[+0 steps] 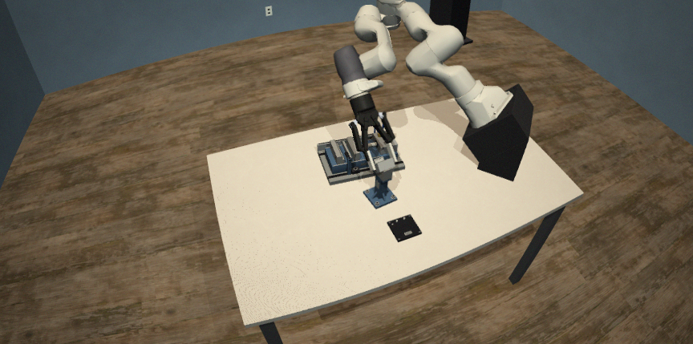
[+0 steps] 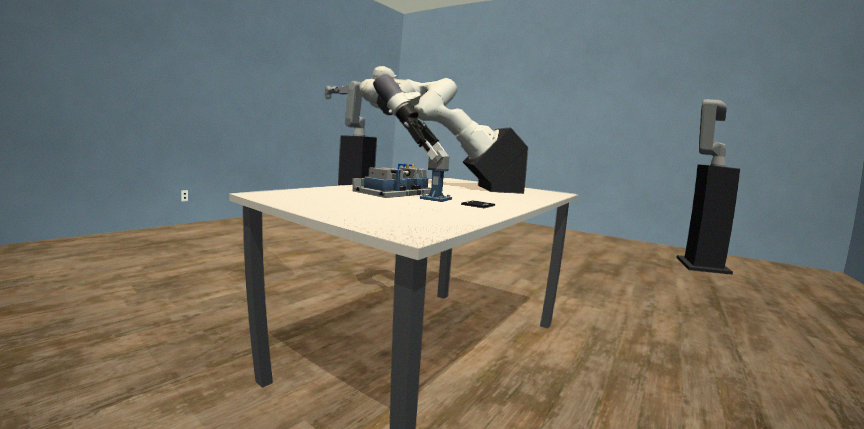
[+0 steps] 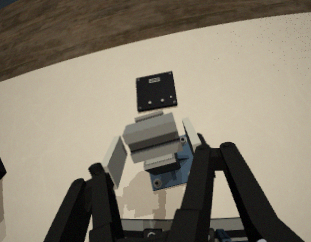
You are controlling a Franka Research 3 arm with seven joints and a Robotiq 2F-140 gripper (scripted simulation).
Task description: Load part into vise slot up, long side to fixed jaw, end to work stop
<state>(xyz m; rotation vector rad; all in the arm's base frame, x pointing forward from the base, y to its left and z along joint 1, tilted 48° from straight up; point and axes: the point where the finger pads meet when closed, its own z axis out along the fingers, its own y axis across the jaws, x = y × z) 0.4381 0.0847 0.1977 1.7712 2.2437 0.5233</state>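
Right now my hand is 10 mm to the right of the part and 10 mm above it. From my hand the other things lie so: black infeed plate (180 mm to the left, 170 mm below, 30 mm ahead); vise (170 mm to the right, 130 mm below, 50 mm behind); air cylinder (140 mm to the right, 140 mm behind, 100 mm below).
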